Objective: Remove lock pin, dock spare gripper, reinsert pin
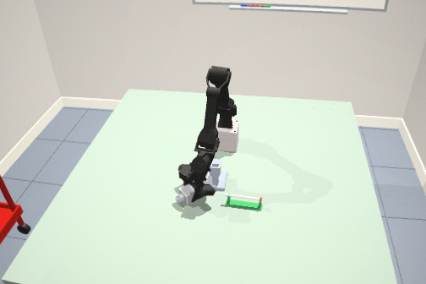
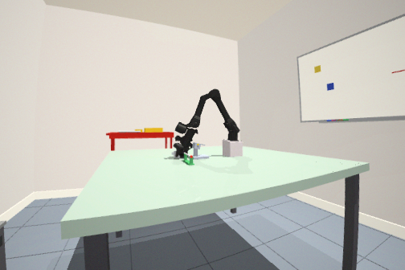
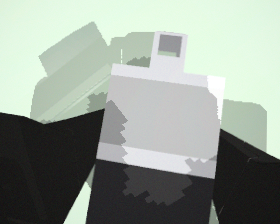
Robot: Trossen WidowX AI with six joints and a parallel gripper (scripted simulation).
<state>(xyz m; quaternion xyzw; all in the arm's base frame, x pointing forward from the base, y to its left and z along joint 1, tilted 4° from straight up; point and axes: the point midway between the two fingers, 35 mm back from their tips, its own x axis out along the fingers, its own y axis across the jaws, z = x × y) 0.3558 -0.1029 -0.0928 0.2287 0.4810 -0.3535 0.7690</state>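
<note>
Now: the grey-blue mount 100 mm behind my gripper tip, 100 mm to the left of it and 40 mm above it. The rest, counted from my gripper tip: green rack 20 mm ahead, 220 mm to the left, 20 mm above; spare gripper 20 mm above.
</note>
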